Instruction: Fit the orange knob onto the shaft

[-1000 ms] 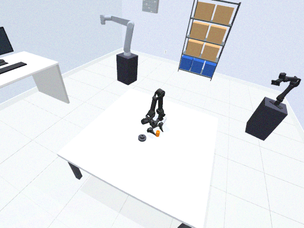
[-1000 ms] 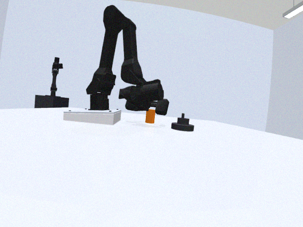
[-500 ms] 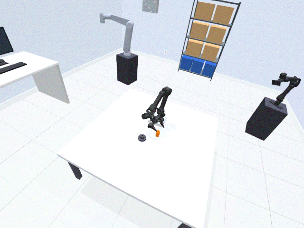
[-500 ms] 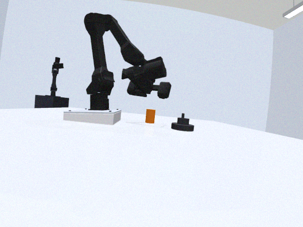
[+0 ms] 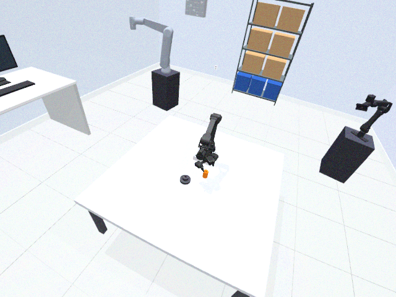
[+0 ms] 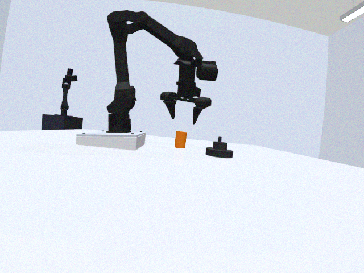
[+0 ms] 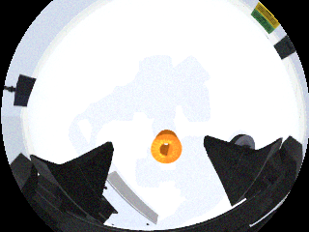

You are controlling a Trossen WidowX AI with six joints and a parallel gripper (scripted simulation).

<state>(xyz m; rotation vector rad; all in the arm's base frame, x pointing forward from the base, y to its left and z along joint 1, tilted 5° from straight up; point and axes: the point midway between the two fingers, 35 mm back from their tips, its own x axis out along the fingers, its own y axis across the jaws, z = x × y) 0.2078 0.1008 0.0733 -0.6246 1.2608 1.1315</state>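
Now: the orange knob 7 cm below my gripper tip and 2 cm to the right of it. Also, from my gripper tip: round dark pedestal (13 cm ahead, 12 cm to the right, 7 cm below).
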